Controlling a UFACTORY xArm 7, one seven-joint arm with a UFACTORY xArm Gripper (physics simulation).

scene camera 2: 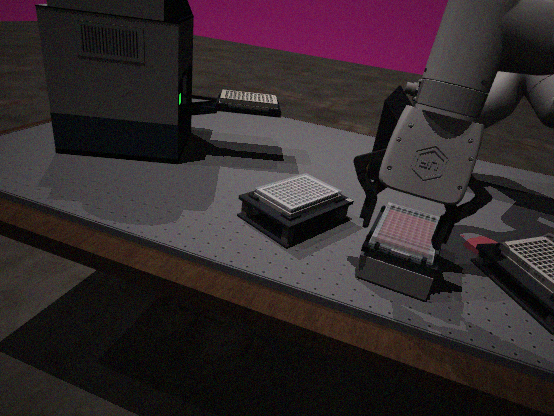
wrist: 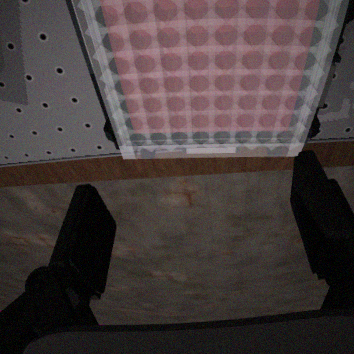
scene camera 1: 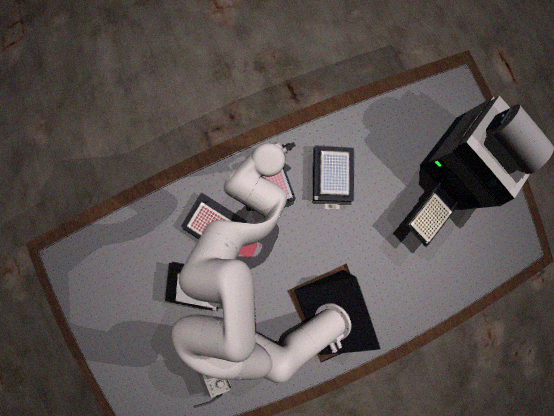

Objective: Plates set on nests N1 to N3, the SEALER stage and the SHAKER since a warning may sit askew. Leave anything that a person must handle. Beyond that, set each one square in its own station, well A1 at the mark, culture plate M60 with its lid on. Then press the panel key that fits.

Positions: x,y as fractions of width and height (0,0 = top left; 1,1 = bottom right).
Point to a cream plate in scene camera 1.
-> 0.78,0.52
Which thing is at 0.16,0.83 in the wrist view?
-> My gripper.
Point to a dark instrument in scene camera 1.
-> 0.82,0.45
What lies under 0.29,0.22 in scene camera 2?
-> A dark instrument.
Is my gripper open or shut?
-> Open.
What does my gripper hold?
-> Nothing.
